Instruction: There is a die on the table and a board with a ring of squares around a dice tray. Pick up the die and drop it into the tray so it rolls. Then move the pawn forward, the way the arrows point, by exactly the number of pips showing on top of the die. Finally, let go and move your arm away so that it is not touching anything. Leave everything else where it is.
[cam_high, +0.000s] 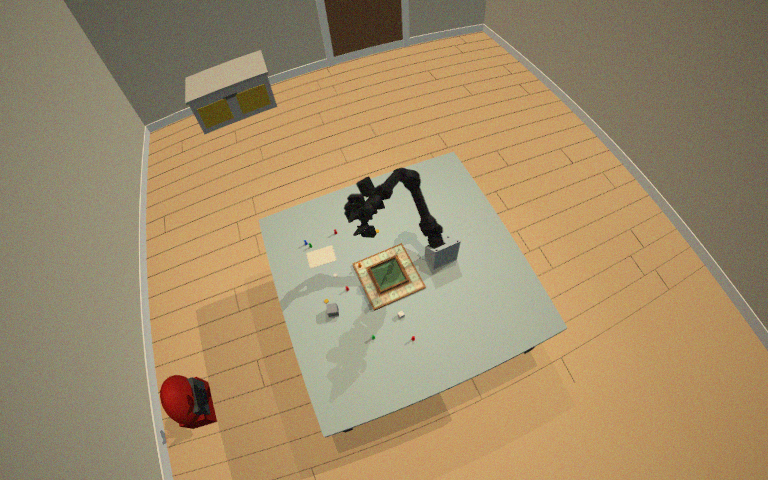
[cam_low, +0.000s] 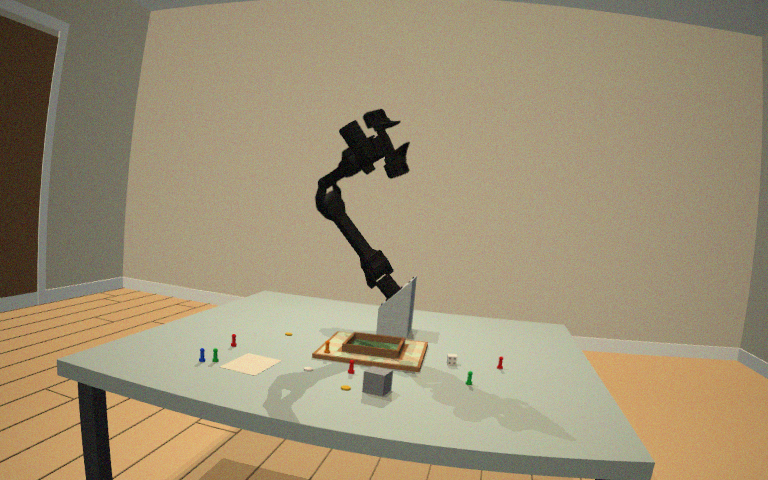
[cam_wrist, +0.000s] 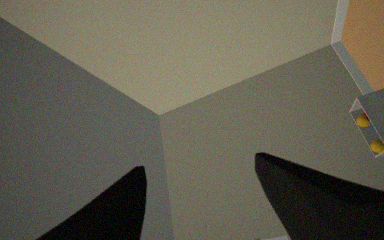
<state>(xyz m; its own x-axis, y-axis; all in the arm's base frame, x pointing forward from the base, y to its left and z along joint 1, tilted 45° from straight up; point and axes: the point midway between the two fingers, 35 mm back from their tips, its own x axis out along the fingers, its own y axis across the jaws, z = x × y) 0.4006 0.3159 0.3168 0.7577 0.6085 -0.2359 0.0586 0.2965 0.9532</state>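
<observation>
Right now the white die is 590 mm below my gripper tip, 180 mm to the left of it and 100 mm behind it. The rest, counted from my gripper tip: grey cube (580 mm below, 190 mm ahead, 10 mm to the left); orange pawn (580 mm below, 160 mm to the right, 30 mm behind); green dice tray (600 mm below, 140 mm behind, 40 mm to the right).
</observation>
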